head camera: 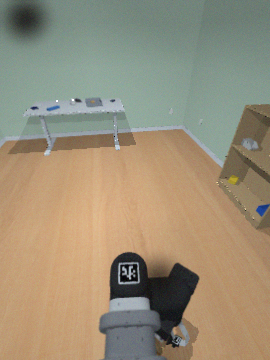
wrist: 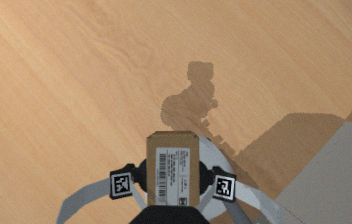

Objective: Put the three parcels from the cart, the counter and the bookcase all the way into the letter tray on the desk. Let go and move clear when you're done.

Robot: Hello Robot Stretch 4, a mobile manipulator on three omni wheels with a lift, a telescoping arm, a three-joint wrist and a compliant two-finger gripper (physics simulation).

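Frame: origin at the robot's base, x back, y right, z up, level; metres.
Seen in the pictures: hand, its tool point: (wrist: 173, 173).
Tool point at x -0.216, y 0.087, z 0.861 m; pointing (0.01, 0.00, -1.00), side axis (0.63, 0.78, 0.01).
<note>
Pixels of each thing's top centre, then the offset from my tool point to it. "spot": a spot on its surface instead. Level surfaces: height alone.
- brown cardboard parcel, centre of its top: (wrist: 173, 182) dx +0.000, dy +0.000, dz +0.031 m
- desk, height of its surface: dz -0.169 m
- blue item, a spot on its surface: (head camera: 262, 209) spot: dx -1.081, dy +1.344, dz -0.717 m
My gripper (wrist: 173, 176) is shut on a brown cardboard parcel (wrist: 173, 142) in the wrist view. The parcel sits upright between the two finger pads, its white barcode label facing the camera. In the head view the gripper is low, right of the arm, and mostly hidden by the wrist. The desk (head camera: 75, 111) stands far off at the back left. A grey tray (head camera: 93, 105) lies on it, right of its middle, with a small orange-brown patch inside. The bookcase (head camera: 236, 135) is at the right edge; no parcel can be made out on its visible shelves.
The desk also holds a blue item (head camera: 53, 108), a dark item (head camera: 34, 108) and other small things. The bookcase holds a grey-white object (head camera: 249, 144), a yellow block (head camera: 233, 179) and a blue item (head camera: 262, 209). A pale grey surface (wrist: 325, 175) fills the wrist view's lower right.
</note>
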